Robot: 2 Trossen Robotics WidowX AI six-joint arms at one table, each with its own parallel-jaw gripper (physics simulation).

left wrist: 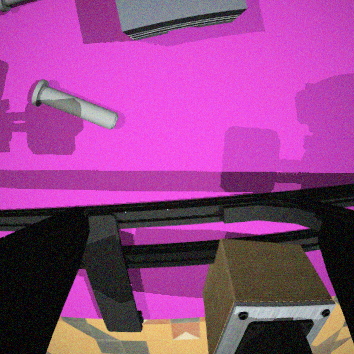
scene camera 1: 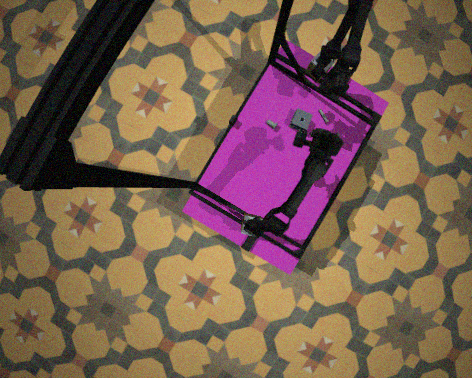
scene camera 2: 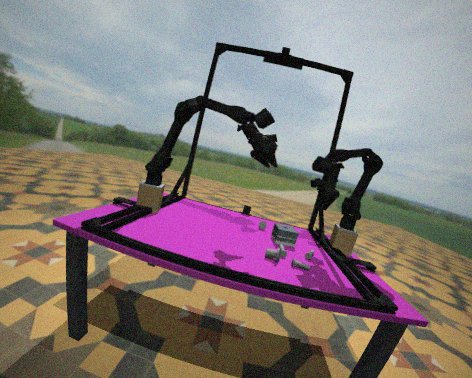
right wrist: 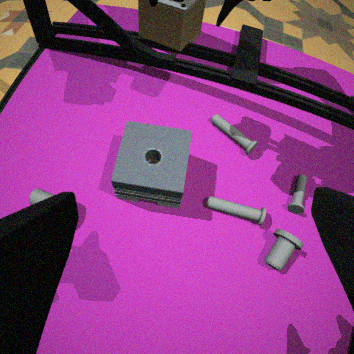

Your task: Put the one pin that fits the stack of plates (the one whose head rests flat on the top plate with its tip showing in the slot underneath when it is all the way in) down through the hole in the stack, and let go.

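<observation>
A grey square stack of plates point(scene camera 1: 301, 119) point(scene camera 2: 284, 233) point(left wrist: 179, 14) point(right wrist: 151, 175) with a round hole in its top stands on the purple table point(scene camera 1: 257, 169) point(scene camera 2: 197, 232). Several grey pins lie around it: a long one point(right wrist: 236, 209) point(scene camera 2: 300, 265), a thick short one point(right wrist: 282, 248) point(scene camera 2: 276, 253), a small one point(right wrist: 298, 194) point(scene camera 2: 309, 255), a slim one point(right wrist: 234, 134) point(left wrist: 74, 105) point(scene camera 1: 324, 115), and one apart point(scene camera 1: 272, 124) point(scene camera 2: 262, 225), partly hidden behind a finger in the right wrist view point(right wrist: 38, 195). My right gripper point(scene camera 1: 299, 139) point(scene camera 2: 271, 161) point(right wrist: 198, 203) is open and empty, high above the stack and pins. My left gripper point(scene camera 1: 325, 67) point(scene camera 2: 325, 200) point(left wrist: 208, 226) is open and empty, near its own base by the table's end rail.
Black frame rails point(scene camera 2: 234, 275) point(left wrist: 168, 214) point(right wrist: 211, 70) run along the table's edges, with a tall black gantry point(scene camera 2: 283, 58) above. Wooden arm base blocks point(left wrist: 263, 270) point(right wrist: 168, 24) point(scene camera 2: 150, 195) stand at each end. A small black block point(scene camera 2: 246, 210) sits at the far edge.
</observation>
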